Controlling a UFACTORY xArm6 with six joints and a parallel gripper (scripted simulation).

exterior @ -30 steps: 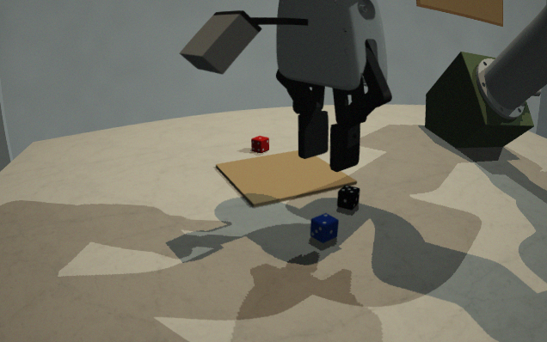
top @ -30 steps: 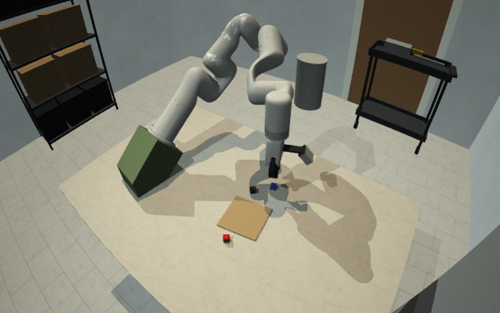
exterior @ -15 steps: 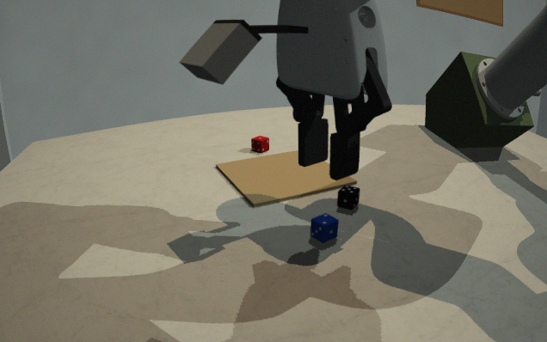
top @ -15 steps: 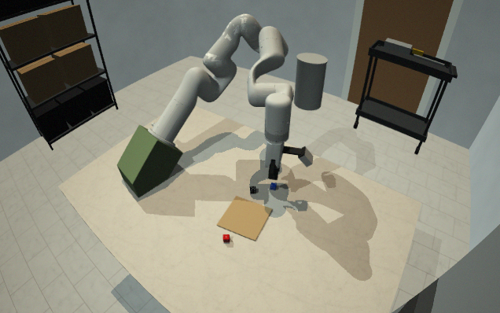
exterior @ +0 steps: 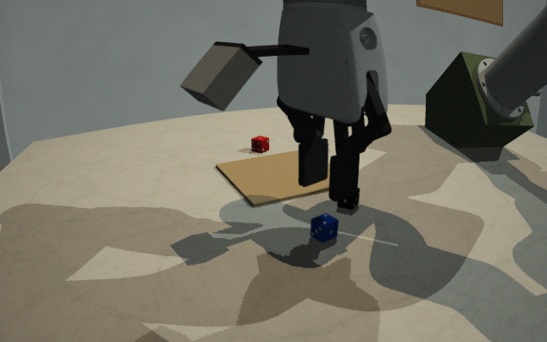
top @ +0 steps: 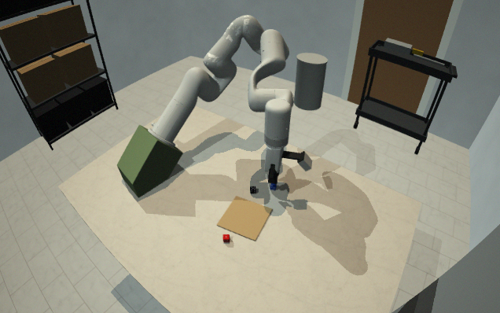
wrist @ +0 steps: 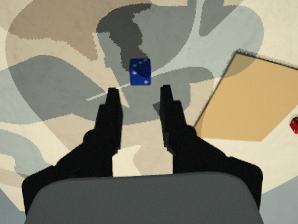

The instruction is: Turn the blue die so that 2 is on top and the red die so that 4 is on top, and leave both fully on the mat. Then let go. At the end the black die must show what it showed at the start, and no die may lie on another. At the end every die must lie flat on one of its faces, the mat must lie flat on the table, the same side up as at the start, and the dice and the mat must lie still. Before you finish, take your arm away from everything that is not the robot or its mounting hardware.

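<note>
Right now my hand is 60 mm above the blue die. From my hand the other things lie so: tan mat (160 mm to the right, 70 mm below, 20 mm ahead); red die (270 mm to the right, 60 mm below, 40 mm ahead); black die (60 mm to the right, 60 mm below, 40 mm behind).
</note>
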